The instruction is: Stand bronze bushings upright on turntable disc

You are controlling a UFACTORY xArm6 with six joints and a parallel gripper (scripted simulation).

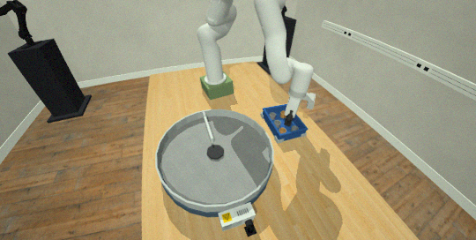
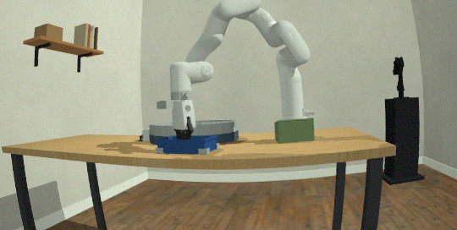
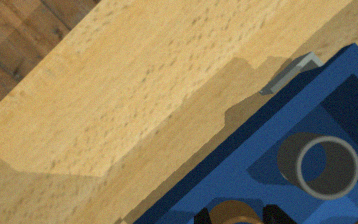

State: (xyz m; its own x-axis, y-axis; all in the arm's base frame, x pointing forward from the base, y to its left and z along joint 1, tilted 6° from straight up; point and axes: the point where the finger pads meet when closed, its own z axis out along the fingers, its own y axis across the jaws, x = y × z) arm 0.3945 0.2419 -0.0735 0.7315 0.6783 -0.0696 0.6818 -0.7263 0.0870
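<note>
The blue crate lies 3 cm to the right of my hand and 1 cm below it. Round my hand: grey disc 7 cm ahead, 39 cm to the right, 2 cm above.
</note>
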